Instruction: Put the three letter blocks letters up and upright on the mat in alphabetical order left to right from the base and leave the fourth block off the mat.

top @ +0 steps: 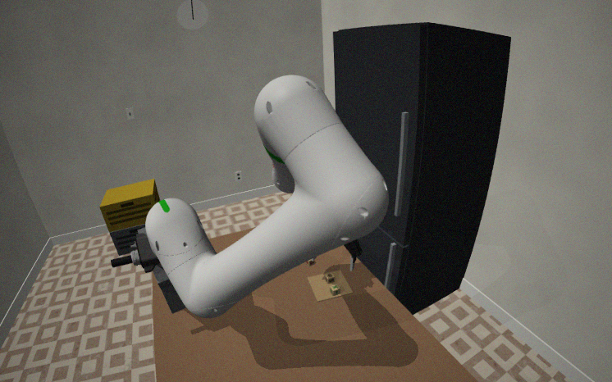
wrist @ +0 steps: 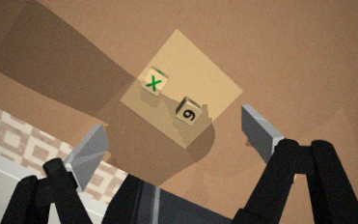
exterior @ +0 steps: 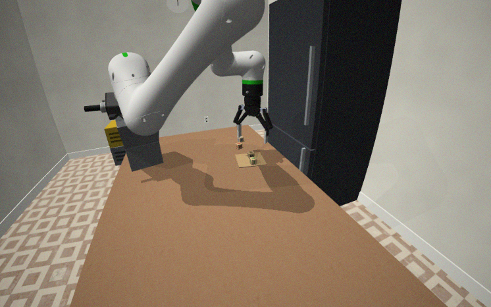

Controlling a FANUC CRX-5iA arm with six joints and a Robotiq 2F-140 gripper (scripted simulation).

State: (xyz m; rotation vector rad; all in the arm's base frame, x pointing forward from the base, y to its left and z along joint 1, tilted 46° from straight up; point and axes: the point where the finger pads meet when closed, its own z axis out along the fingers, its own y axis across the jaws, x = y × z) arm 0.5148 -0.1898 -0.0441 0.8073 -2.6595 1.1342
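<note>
The block marked 9 is 1 cm ahead of my hand, 3 cm to the left of it and 11 cm below it. The rest, counted from my hand: R block (1 cm ahead, 17 cm to the left, 11 cm below); tan mat (1 cm to the left, 13 cm below); X block (1 cm behind, 3 cm to the right, 11 cm below).
</note>
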